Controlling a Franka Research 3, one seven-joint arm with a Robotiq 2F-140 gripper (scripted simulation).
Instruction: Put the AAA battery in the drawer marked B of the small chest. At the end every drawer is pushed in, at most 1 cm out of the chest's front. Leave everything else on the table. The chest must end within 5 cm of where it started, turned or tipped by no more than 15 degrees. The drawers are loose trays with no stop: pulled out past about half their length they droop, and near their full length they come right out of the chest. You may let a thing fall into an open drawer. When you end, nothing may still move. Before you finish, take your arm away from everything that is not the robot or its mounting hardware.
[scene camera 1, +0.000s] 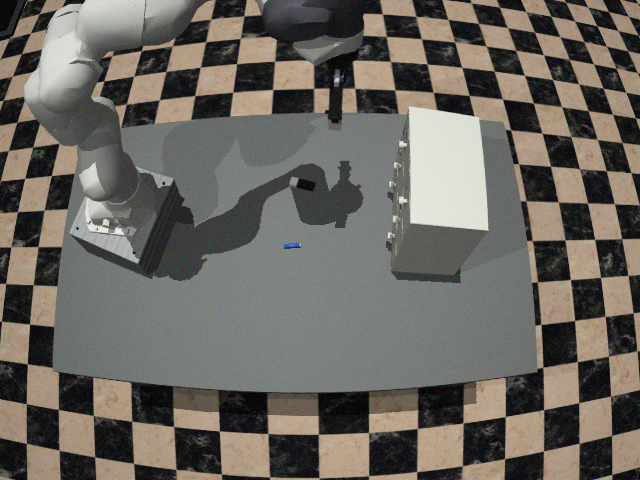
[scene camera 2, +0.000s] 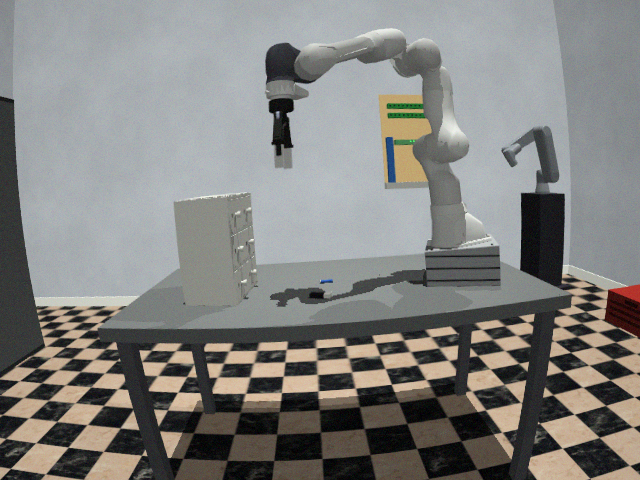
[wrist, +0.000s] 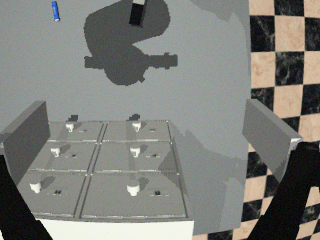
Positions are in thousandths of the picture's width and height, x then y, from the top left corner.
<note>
In view: the gripper (scene camera 2: 445, 351) and a white chest (scene camera 1: 701, 422).
The white chest also shows in scene camera 2 (scene camera 2: 318, 489). The gripper also shows in scene camera 1 (scene camera 1: 527, 211) and in the wrist view (wrist: 458, 490).
</note>
